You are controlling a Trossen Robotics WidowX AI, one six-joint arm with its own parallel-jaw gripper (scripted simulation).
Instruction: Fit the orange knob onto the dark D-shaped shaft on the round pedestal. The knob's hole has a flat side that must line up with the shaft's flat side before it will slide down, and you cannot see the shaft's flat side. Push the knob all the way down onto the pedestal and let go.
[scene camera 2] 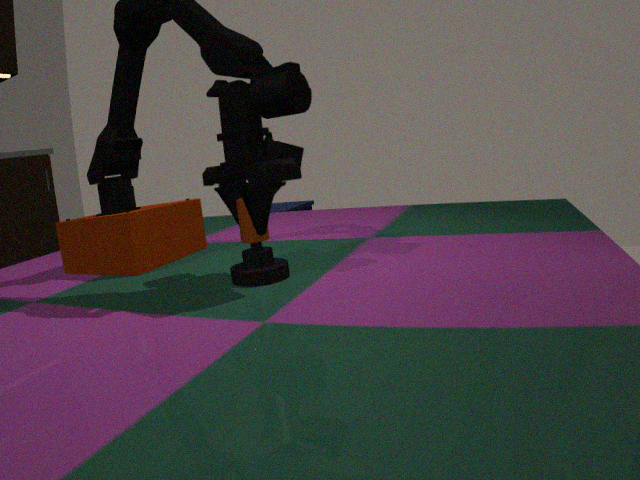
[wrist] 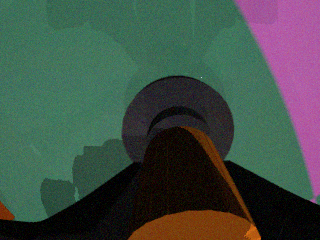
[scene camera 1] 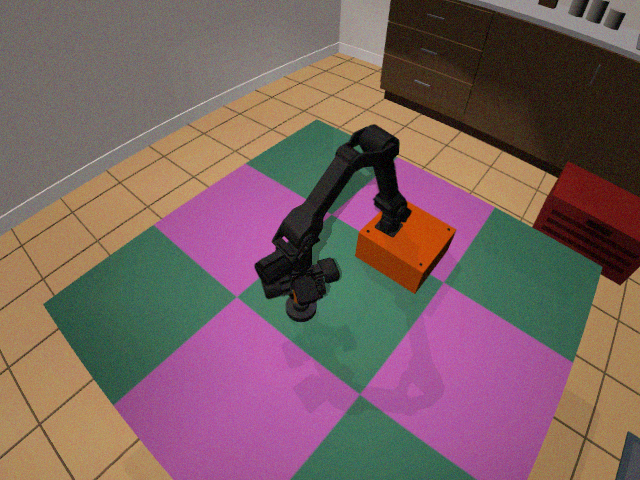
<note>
My gripper carries an orange knob. I also see a dark round pedestal.
My gripper shows as well in the wrist view and in scene camera 1.
</note>
